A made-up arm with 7 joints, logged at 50 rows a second.
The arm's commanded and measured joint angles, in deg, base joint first. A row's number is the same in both.
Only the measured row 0 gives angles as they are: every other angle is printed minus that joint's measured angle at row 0.
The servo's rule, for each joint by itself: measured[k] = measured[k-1] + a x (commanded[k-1-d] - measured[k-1]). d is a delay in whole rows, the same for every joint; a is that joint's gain. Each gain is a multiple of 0.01, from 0.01 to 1. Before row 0 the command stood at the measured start. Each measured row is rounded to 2 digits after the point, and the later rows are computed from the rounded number. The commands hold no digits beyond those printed.
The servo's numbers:
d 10
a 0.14 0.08 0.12 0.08 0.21 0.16 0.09
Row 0, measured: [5.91 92.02 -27.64 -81.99 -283.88 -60.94 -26.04]
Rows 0 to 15, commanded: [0.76 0.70 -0.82 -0.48 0.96 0.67 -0.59]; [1.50 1.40 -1.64 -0.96 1.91 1.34 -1.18]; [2.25 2.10 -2.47 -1.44 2.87 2.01 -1.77]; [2.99 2.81 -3.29 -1.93 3.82 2.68 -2.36]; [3.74 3.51 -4.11 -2.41 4.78 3.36 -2.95]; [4.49 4.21 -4.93 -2.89 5.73 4.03 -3.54]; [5.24 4.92 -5.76 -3.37 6.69 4.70 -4.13]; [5.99 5.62 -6.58 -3.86 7.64 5.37 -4.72]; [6.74 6.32 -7.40 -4.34 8.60 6.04 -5.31]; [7.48 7.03 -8.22 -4.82 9.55 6.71 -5.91]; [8.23 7.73 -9.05 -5.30 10.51 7.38 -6.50]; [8.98 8.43 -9.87 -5.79 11.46 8.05 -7.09]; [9.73 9.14 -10.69 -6.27 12.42 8.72 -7.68]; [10.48 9.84 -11.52 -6.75 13.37 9.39 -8.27]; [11.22 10.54 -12.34 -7.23 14.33 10.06 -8.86]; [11.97 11.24 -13.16 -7.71 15.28 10.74 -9.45]
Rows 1 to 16, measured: [0.00 0.00 0.00 0.00 0.00 0.00 0.00]; [0.00 0.00 0.00 0.00 0.00 0.00 0.00]; [0.00 0.00 0.00 0.00 0.00 0.00 0.00]; [0.00 0.00 0.00 0.00 0.00 0.00 0.00]; [0.00 0.00 0.00 0.00 0.00 0.00 0.00]; [0.00 0.00 0.00 0.00 0.00 0.00 0.00]; [0.00 0.00 0.00 0.00 0.00 0.00 0.00]; [0.00 0.00 0.00 0.00 0.00 0.00 0.00]; [0.00 0.00 0.00 0.00 0.00 0.00 0.00]; [0.00 0.00 0.00 0.00 0.00 0.00 0.00]; [0.11 0.06 -0.10 -0.04 0.20 0.11 -0.05]; [0.30 0.17 -0.28 -0.11 0.56 0.31 -0.15]; [0.57 0.32 -0.54 -0.22 1.05 0.58 -0.30]; [0.91 0.52 -0.87 -0.36 1.63 0.92 -0.49]; [1.31 0.76 -1.26 -0.52 2.29 1.31 -0.71]; [1.76 1.04 -1.70 -0.71 3.01 1.75 -0.96]
